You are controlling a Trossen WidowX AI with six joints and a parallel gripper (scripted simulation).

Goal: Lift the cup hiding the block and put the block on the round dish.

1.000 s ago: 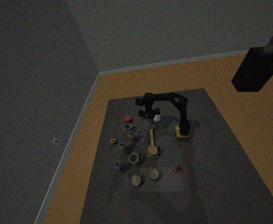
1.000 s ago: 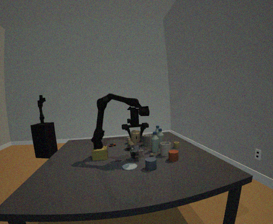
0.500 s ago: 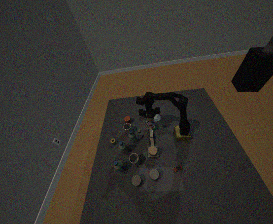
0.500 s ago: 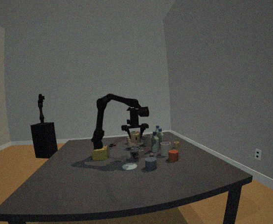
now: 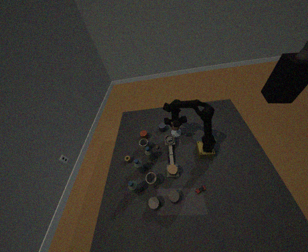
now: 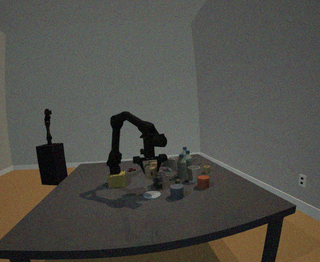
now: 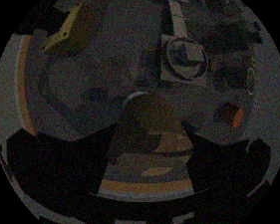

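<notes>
The round dish is 13 cm below my gripper tip and 2 cm to the right of it. The rest, counted from my gripper tip: blue-grey cylinder: 15 cm ahead, 9 cm below, 5 cm to the right; then tan cup: 2 cm to the right, 1 cm above; then orange cylinder: 29 cm ahead, 9 cm below, 5 cm to the left.
</notes>
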